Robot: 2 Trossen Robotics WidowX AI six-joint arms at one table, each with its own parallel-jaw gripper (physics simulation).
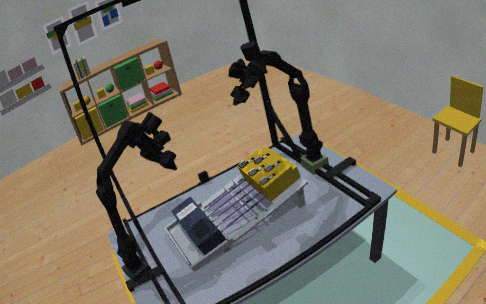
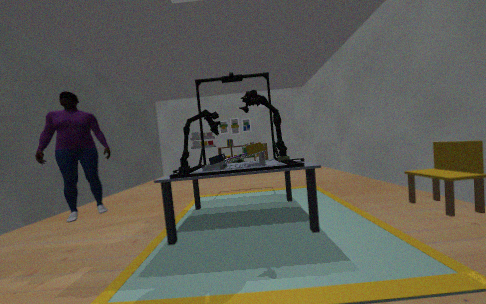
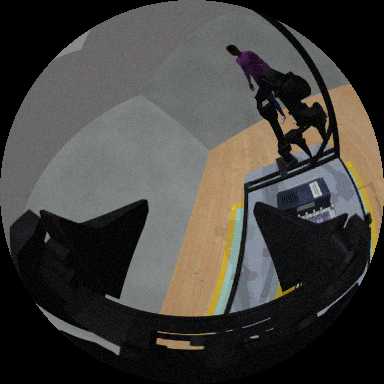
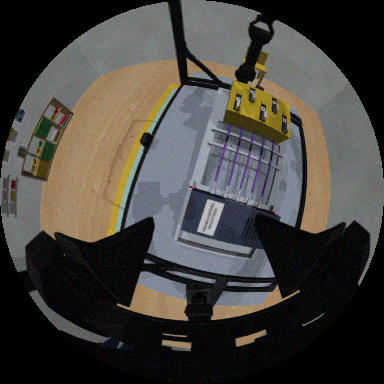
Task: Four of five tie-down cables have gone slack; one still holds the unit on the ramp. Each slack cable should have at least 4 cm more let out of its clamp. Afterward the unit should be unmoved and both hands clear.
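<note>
The dark blue unit point(image 1: 201, 227) point(image 3: 300, 194) point(image 4: 232, 220) sits at the low end of the pale ramp point(image 1: 187, 247) point(image 4: 212, 117). Several purple cables point(image 1: 244, 212) point(image 4: 218, 172) run side by side from it to the yellow block point(image 1: 272, 184) point(image 4: 255, 120) at the high end. Dark and silver clamps point(image 4: 264, 112) stand on the block. Which cables are slack is too small to tell. My left gripper point(image 1: 236, 82) point(image 3: 203, 206) is open and empty, high above and behind the block. My right gripper point(image 1: 170, 149) point(image 4: 205, 221) is open and empty, high above the unit's side.
The ramp stands on a grey table point(image 1: 280, 250) point(image 2: 235, 171) with a black frame around its edges and uprights behind. A small black post point(image 1: 203, 176) point(image 4: 146, 139) stands at the table's far edge. A person point(image 2: 75, 130) stands at the left. A yellow chair point(image 1: 457, 119) point(image 2: 445, 174) stands at the right.
</note>
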